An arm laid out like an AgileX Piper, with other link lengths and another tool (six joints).
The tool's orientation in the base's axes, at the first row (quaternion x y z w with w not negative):
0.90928, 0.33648, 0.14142, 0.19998
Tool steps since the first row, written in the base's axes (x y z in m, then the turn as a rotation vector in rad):
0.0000, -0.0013, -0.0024, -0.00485, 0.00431, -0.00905
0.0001, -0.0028, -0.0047, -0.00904, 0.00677, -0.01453
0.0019, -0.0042, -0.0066, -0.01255, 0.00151, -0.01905
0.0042, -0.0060, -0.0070, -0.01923, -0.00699, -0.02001
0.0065, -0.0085, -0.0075, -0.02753, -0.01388, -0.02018
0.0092, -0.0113, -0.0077, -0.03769, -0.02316, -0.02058
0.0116, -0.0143, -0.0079, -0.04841, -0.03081, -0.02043
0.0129, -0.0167, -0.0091, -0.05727, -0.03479, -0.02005
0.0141, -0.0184, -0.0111, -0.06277, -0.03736, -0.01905
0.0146, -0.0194, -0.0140, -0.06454, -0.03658, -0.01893
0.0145, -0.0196, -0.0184, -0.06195, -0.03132, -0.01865
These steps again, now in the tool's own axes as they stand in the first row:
-0.0012, -0.0002, 0.0025, -0.00179, -0.00984, 0.00491
-0.0024, -0.0002, 0.0049, -0.00389, -0.01638, 0.00743
-0.0022, 0.0009, 0.0077, -0.01053, -0.01676, 0.01144
-0.0018, 0.0033, 0.0094, -0.02123, -0.01501, 0.01195
-0.0018, 0.0061, 0.0114, -0.03195, -0.01492, 0.01070
-0.0017, 0.0094, 0.0134, -0.04565, -0.01431, 0.00956
-0.0020, 0.0127, 0.0153, -0.05861, -0.01489, 0.00729
-0.0028, 0.0146, 0.0175, -0.06773, -0.01687, 0.00455
-0.0033, 0.0155, 0.0202, -0.07336, -0.01769, 0.00220
-0.0040, 0.0151, 0.0232, -0.07412, -0.01916, 0.00120
-0.0047, 0.0132, 0.0271, -0.06867, -0.02124, 0.00055

